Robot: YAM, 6 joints.
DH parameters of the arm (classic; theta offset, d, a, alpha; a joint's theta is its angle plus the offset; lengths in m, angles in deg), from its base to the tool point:
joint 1: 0 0.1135 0.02 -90
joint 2: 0 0 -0.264 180
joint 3: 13.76 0 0.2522 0
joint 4: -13.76 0 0.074 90
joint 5: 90 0 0 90
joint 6: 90 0.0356 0 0
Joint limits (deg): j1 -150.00..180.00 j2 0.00..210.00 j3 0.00..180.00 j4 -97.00..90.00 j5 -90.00..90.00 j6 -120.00..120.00
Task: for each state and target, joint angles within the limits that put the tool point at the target. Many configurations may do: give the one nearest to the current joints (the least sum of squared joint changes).
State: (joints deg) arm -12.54 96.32 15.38 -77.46 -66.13 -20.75
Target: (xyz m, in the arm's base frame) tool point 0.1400 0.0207 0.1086
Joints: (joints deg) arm -5.08 100.35 29.98 -71.41 -67.99 -20.75
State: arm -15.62 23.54 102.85 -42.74 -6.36 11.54
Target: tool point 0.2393 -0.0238 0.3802
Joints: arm -6.74 67.03 73.96 -43.73 -7.17 11.54
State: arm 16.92 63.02 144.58 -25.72 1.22 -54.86
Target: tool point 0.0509 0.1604 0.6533
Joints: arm 70.32 79.91 133.83 -28.63 -9.85 -54.86
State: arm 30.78 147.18 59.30 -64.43 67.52 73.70
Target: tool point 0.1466 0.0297 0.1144
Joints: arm 23.97 112.08 35.08 -90.93 65.55 73.70
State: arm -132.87 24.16 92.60 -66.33 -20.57 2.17
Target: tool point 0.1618 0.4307 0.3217
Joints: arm -109.00 0.00 142.39 -60.29 -21.02 2.17
